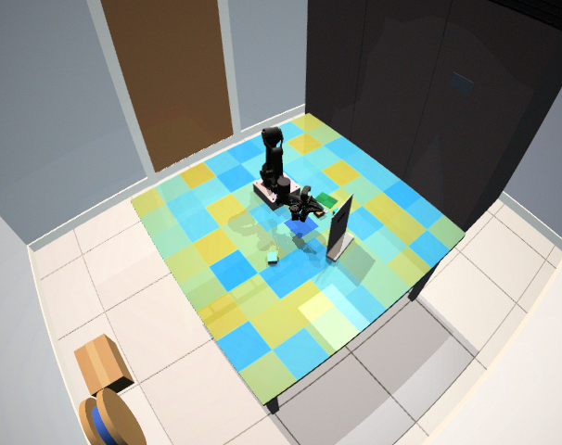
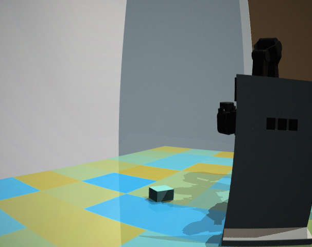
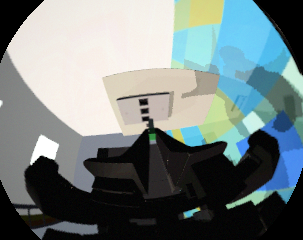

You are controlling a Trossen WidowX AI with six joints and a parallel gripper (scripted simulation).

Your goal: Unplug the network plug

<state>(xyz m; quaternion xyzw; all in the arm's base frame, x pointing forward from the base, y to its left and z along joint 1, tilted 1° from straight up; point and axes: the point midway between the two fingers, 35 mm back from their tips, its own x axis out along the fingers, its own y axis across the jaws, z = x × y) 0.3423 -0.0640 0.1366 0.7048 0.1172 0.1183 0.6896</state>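
The dark blue square lies 20 cm below my gripper tip and 12 cm behind it. From my gripper tip the other things lie so: orange block: 18 cm below, 11 cm to the left, 9 cm behind; upright panel: 9 cm ahead, 7 cm below, 2 cm to the left; small teal piece: 18 cm below, 15 cm to the left, 1 cm behind.
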